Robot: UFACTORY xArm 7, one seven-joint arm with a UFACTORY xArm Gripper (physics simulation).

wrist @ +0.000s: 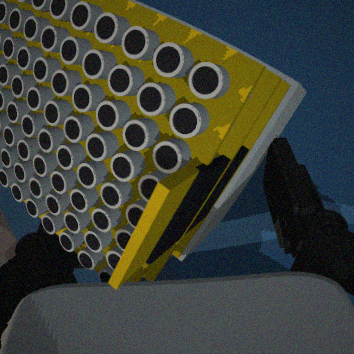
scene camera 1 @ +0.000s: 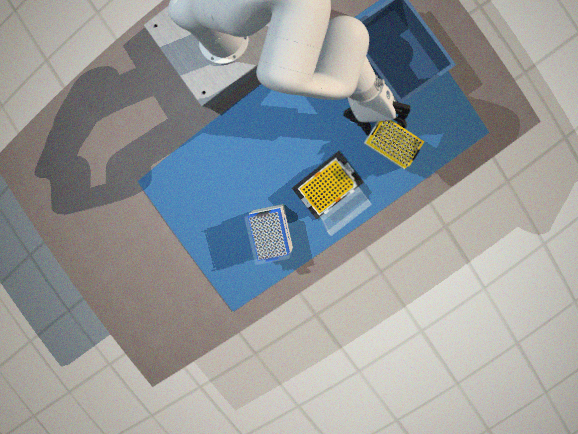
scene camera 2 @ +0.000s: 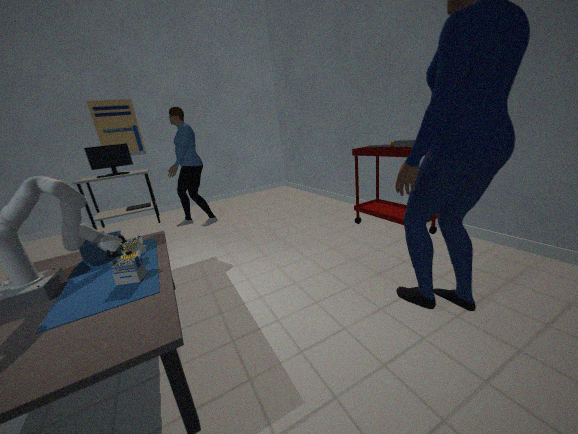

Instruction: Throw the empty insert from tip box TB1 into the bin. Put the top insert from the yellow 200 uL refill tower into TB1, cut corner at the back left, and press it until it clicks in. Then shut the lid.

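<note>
Tip box TB1 (scene camera 1: pixel 356 175) stands mid-mat with its clear lid (scene camera 1: pixel 348 212) open toward the front edge. The yellow insert (scene camera 1: pixel 327 187) in it shows dark, empty holes. The yellow refill tower (scene camera 1: pixel 395 144) stands to its right, its top full of tips. In the wrist view, the tower's yellow top insert (wrist: pixel 235 105) has a raised yellow strip and a dark gap at its near end, above a pale rim. My gripper (scene camera 1: pixel 385 125) is open at the tower's end nearest the bin. One black finger is beside the rim; the other is partly hidden behind the insert.
A blue-trimmed refill tower (scene camera 1: pixel 270 235) (scene camera 2: pixel 127 276) stands on the blue mat (scene camera 1: pixel 200 165), left of TB1. The blue bin (scene camera 1: pixel 430 81) is behind my gripper. Two people (scene camera 2: pixel 470 125) (scene camera 2: pixel 186 145) and a red cart (scene camera 2: pixel 382 151) are beyond the table.
</note>
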